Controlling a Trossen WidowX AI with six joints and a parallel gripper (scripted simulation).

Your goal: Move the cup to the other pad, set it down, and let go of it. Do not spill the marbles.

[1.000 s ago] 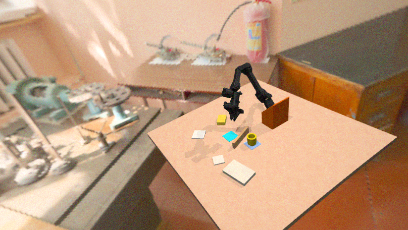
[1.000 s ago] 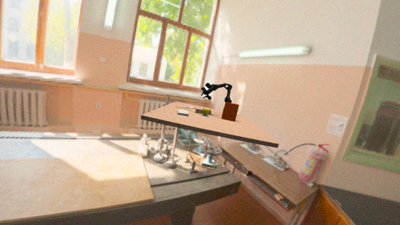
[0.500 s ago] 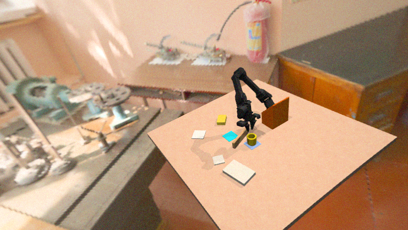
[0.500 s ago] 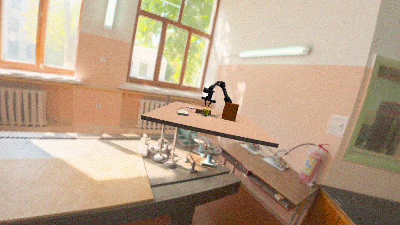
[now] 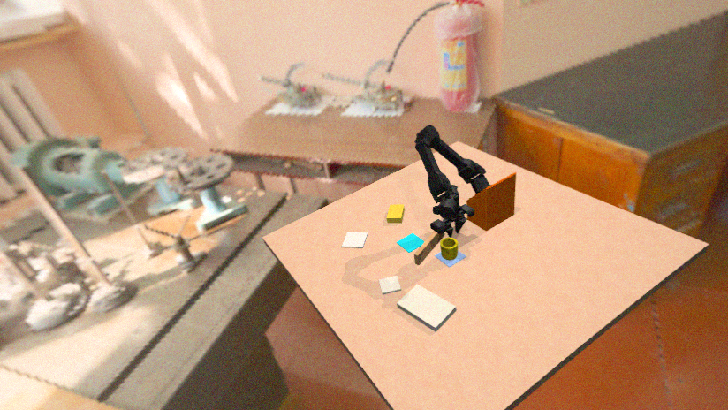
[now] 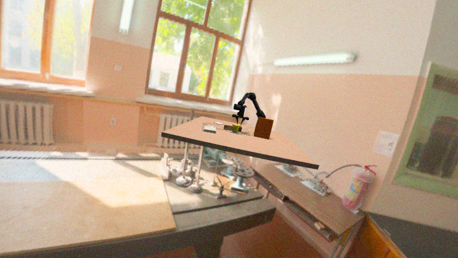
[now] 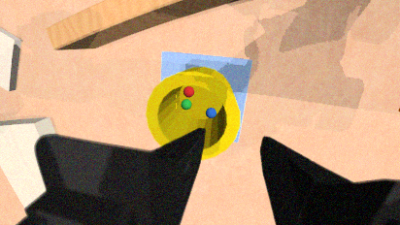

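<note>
My gripper tip is now 2 cm short of the cup and 6 cm above it. The rest, counted from my gripper tip: blue marble (2 cm ahead, 1 cm to the left, 8 cm below); red marble (4 cm ahead, 1 cm to the right, 8 cm below); green marble (4 cm ahead, 1 cm to the left, 8 cm below).
</note>
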